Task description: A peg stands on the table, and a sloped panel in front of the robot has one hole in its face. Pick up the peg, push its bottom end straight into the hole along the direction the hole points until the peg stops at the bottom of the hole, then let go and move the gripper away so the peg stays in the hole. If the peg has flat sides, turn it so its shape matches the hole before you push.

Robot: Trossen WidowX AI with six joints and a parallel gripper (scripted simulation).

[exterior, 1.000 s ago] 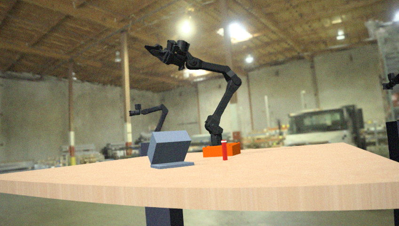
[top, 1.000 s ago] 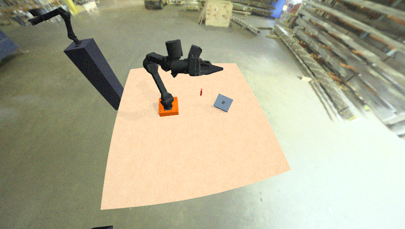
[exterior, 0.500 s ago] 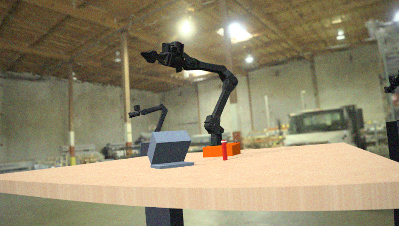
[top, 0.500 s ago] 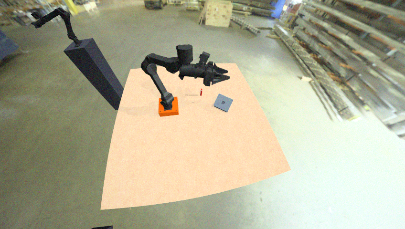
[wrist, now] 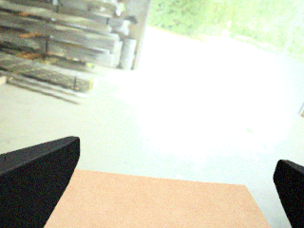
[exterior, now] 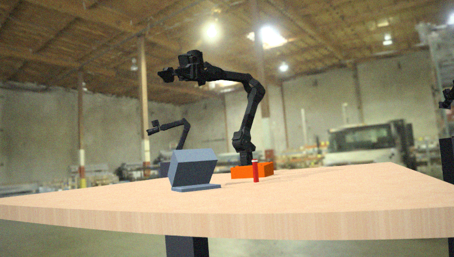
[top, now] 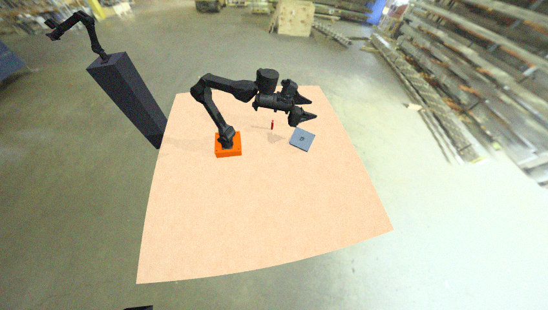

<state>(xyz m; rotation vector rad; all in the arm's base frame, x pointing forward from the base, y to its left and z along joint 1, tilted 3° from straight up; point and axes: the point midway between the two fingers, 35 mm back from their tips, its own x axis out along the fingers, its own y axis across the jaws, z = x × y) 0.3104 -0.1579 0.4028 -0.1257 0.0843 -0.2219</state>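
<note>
Right now the red peg is 7 cm behind my gripper tip, 30 cm to the left of it and 37 cm below it. Also, from my gripper tip: blue-grey sloped panel: 9 cm ahead, 14 cm to the left, 36 cm below.
</note>
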